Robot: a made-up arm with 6 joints. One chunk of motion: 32 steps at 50 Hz.
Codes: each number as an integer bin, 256 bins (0 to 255) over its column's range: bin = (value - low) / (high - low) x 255, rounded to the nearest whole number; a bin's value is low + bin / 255 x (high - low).
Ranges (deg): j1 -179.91..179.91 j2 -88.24..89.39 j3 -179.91..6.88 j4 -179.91..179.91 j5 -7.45..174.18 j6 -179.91..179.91
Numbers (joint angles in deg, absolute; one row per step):
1: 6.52 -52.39 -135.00 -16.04 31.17 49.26
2: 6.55 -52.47 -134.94 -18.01 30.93 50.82
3: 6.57 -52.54 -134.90 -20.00 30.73 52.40
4: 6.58 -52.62 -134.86 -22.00 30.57 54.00
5: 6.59 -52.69 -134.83 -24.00 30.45 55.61
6: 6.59 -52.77 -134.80 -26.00 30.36 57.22
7: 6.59 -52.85 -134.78 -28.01 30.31 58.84
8: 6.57 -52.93 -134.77 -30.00 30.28 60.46
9: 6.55 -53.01 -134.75 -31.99 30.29 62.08
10: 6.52 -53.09 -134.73 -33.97 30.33 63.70
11: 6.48 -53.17 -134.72 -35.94 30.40 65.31
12: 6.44 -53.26 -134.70 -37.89 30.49 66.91
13: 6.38 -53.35 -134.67 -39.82 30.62 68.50
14: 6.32 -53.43 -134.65 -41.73 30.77 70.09
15: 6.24 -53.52 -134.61 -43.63 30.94 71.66
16: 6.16 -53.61 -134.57 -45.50 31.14 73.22
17: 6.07 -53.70 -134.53 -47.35 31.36 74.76
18: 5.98 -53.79 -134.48 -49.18 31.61 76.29
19: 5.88 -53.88 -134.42 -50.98 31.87 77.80
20: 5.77 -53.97 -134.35 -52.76 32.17 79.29
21: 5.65 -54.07 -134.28 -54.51 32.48 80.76
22: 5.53 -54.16 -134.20 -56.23 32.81 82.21
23: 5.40 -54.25 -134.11 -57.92 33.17 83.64
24: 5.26 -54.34 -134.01 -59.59 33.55 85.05
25: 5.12 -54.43 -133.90 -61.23 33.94 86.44
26: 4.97 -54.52 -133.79 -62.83 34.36 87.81
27: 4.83 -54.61 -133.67 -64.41 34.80 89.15
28: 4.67 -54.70 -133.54 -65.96 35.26 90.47
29: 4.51 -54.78 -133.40 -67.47 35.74 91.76
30: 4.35 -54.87 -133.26 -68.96 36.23 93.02
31: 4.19 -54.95 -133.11 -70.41 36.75 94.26
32: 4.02 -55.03 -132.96 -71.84 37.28 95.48
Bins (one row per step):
1: 132 51 61 116 54 162
2: 132 51 61 115 54 164
3: 132 51 61 113 54 165
4: 132 51 62 112 53 166
5: 132 51 62 110 53 167
6: 132 51 62 109 53 168
7: 132 51 62 108 53 169
8: 132 51 62 106 53 170
9: 132 51 62 105 53 171
10: 132 50 62 103 53 173
11: 132 50 62 102 53 174
12: 132 50 62 101 53 175
13: 132 50 62 99 53 176
14: 132 50 62 98 54 177
15: 132 50 62 97 54 178
16: 132 50 62 95 54 179
17: 132 50 62 94 54 180
18: 132 49 62 93 55 182
19: 132 49 62 91 55 183
20: 132 49 62 90 56 184
21: 132 49 62 89 56 185
22: 131 49 62 88 57 186
23: 131 49 63 86 57 187
24: 131 49 63 85 58 188
25: 131 49 63 84 58 189
26: 131 48 63 83 59 190
27: 131 48 63 82 59 191
28: 131 48 63 81 60 192
29: 131 48 63 80 61 193
30: 131 48 64 79 61 193
31: 130 48 64 78 62 194
32: 130 48 64 77 63 195

